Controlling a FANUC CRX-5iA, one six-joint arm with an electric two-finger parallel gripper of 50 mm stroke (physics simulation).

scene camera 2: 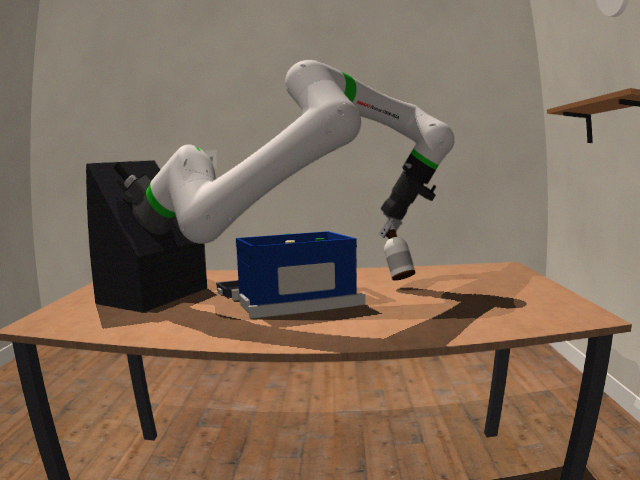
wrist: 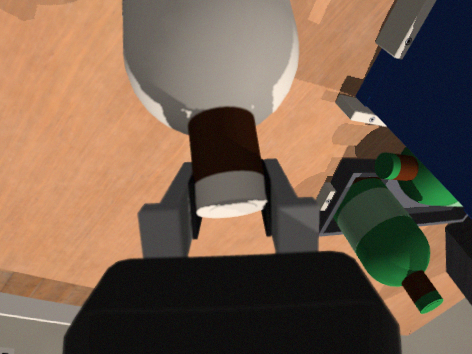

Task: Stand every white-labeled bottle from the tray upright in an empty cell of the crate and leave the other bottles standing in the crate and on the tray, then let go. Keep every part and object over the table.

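Pixels of known places: gripper, fingertip midpoint: [scene camera 2: 384,236] [wrist: 231,184]; arm's base, link origin: [scene camera 2: 150,214].
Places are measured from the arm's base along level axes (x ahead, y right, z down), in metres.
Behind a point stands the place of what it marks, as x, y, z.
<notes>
My gripper [scene camera 2: 391,230] @[0.698, -0.071, 0.103] [wrist: 231,184] @[0.698, -0.071, 0.103] is shut on the neck of a white bottle [scene camera 2: 399,259] @[0.720, 0.020, 0.158] [wrist: 210,55] @[0.738, -0.024, 0.103] with a grey band and a brown neck. The bottle hangs in the air to the right of the crate, slightly tilted, its base down and a little to the right in the scene view. The blue crate [scene camera 2: 252,271] @[0.305, 0.201, 0.139] [wrist: 425,90] @[0.534, 0.011, 0.184] stands on the table; a white cap and a green cap show just over its rim in the scene view. The dark tray [scene camera 2: 225,285] @[0.210, -0.098, 0.236] [wrist: 442,216] @[0.226, -0.104, 0.234] is behind the crate. Two green bottles [wrist: 395,245] @[0.443, -0.115, 0.149] [wrist: 430,185] @[0.439, -0.051, 0.174] show at the tray in the wrist view.
Grey brackets [scene camera 2: 310,305] @[0.445, 0.193, 0.233] [wrist: 360,111] @[0.534, -0.036, 0.221] surround the crate's foot. The black robot stand [scene camera 2: 170,276] @[0.059, 0.044, 0.176] is at the left of the table [scene camera 2: 465,335] @[0.752, 0.494, 0.250]. A wall shelf [scene camera 2: 594,103] is at the far right, beyond the table.
</notes>
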